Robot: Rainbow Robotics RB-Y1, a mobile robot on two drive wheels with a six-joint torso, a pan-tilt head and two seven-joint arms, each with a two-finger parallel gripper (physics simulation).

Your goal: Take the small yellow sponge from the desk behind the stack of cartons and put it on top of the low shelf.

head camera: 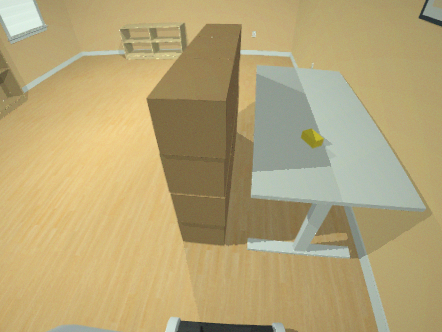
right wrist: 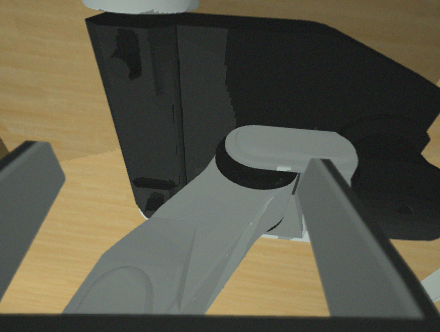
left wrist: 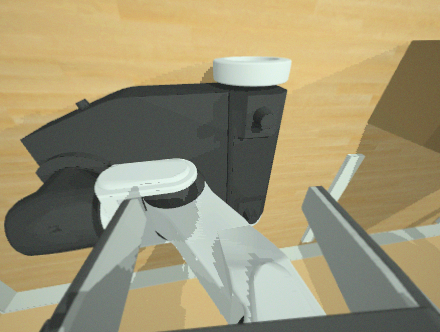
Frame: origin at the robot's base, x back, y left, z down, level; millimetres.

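Where they show: left gripper, fingertip midpoint: [left wrist: 224, 203]; right gripper, fingertip midpoint: [right wrist: 185, 167].
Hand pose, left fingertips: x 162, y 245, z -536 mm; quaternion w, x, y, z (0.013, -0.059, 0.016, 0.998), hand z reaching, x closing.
Each offset is from my left fingertips to the top centre of the thing. "pt": to the spot under its first point. Level surfaces: height alone.
The small yellow sponge {dx -999, dy -666, dz -230 mm} [head camera: 312, 138] lies on the light grey desk {dz -185 mm} [head camera: 360, 130], near the edge of a shadow, right of the stack of cartons in the head view. The tall brown stack of cartons [head camera: 194, 127] [left wrist: 412, 95] stands beside the desk's left side, with a narrow gap between. A low wooden shelf {dz -75 mm} [head camera: 152, 25] with open compartments stands at the far wall. My left gripper [left wrist: 224, 203] is open and empty. My right gripper [right wrist: 185, 167] is open and empty. Neither gripper shows in the head view; both are away from the sponge.
Part of another wooden shelf unit [head camera: 14, 103] shows at the left edge. The desk's foot bar {pt dx -713, dy -684, dz +477 mm} [head camera: 295, 248] reaches along the floor near the stack. A wall runs along the desk's right side. Wood floor {dz +535 mm} [head camera: 100, 175] stretches left of the stack. My dark base [left wrist: 150, 120] shows below the wrists.
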